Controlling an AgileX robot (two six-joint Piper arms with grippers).
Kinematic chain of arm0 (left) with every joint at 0, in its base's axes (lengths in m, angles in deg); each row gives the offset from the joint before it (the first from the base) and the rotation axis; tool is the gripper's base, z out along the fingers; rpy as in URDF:
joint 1: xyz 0 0 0.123 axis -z
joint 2: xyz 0 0 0 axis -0.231 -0.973 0
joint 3: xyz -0.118 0.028 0.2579 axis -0.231 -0.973 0
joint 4: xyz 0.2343 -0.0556 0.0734 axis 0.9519 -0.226 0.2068
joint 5: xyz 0 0 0 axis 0.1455 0.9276 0.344
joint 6: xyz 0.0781 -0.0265 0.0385 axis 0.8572 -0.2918 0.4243
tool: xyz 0 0 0 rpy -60.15 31.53 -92.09
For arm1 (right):
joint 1: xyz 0 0 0.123 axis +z
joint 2: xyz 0 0 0 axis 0.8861 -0.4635 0
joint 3: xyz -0.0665 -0.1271 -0.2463 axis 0.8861 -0.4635 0
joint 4: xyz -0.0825 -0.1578 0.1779 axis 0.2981 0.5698 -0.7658
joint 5: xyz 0 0 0 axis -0.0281 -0.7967 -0.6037
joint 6: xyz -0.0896 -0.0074 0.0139 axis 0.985 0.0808 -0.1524
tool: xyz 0 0 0 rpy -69.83 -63.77 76.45
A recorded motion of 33 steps. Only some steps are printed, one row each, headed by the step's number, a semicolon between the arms.
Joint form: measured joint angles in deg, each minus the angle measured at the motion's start. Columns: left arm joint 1, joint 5, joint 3, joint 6, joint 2, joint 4; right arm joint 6, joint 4, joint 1, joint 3, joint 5, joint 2.
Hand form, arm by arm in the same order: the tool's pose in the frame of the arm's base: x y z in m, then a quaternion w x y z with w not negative. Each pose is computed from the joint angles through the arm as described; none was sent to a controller.
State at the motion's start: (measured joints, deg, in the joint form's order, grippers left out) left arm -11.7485 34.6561 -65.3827 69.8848 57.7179 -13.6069; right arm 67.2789 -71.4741 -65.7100 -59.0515 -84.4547 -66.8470
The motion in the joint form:
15: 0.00 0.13 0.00 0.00 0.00 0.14; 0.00 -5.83 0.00 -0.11 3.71 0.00
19: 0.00 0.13 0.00 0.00 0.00 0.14; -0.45 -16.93 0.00 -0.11 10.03 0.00
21: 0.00 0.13 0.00 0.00 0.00 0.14; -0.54 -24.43 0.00 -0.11 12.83 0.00
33: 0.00 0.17 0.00 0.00 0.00 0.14; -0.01 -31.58 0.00 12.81 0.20 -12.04
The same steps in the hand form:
15: 0.0530 0.0025 0.1733 0.60031 -0.00542 0.79973 0.00648; 0.0541 0.0005 0.1758 0.61741 0.02615 0.78614 0.01008
19: 0.0530 0.0025 0.1733 0.60031 -0.00542 0.79973 0.00648; 0.0561 0.0025 0.1864 0.65743 0.09071 0.74324 0.08453
21: 0.0530 0.0025 0.1733 0.60031 -0.00542 0.79973 0.00648; 0.0565 0.0028 0.1913 0.66988 0.13467 0.71811 0.13207
33: 0.0530 0.0026 0.1732 0.60003 -0.00545 0.79993 0.00651; 0.0663 0.0144 0.2390 0.58902 0.14082 0.76983 0.20147

